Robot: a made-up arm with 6 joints. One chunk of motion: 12 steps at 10 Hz.
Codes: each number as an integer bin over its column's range. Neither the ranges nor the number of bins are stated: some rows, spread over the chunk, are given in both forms.
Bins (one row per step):
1: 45 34 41 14 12 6
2: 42 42 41 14 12 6
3: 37 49 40 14 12 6
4: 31 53 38 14 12 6
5: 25 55 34 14 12 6
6: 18 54 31 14 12 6
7: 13 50 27 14 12 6
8: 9 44 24 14 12 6
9: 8 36 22 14 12 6
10: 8 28 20 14 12 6
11: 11 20 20 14 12 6
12: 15 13 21 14 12 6
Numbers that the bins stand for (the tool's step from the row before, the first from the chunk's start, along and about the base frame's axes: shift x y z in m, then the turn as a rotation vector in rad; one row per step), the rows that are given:
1: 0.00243 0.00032 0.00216 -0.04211 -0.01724 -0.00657
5: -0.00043 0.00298 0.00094 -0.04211 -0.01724 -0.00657
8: -0.00271 0.00159 -0.00081 -0.04211 -0.01724 -0.00657
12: -0.00186 -0.00235 -0.00133 -0.04211 -0.01724 -0.00657
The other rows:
2: 0.00200 0.00133 0.00216 -0.04211 -0.01724 -0.00657
3: 0.00129 0.00222 0.00198 -0.04211 -0.01724 -0.00657
4: 0.00043 0.00273 0.00163 -0.04211 -0.01724 -0.00657
6: -0.00143 0.00286 0.00041 -0.04211 -0.01724 -0.00657
7: -0.00214 0.00235 -0.00029 -0.04211 -0.01724 -0.00657
9: -0.00286 0.00057 -0.00116 -0.04211 -0.01724 -0.00657
10: -0.00286 -0.00044 -0.00151 -0.04211 -0.01724 -0.00657
11: -0.00243 -0.00146 -0.00151 -0.04211 -0.01724 -0.00657

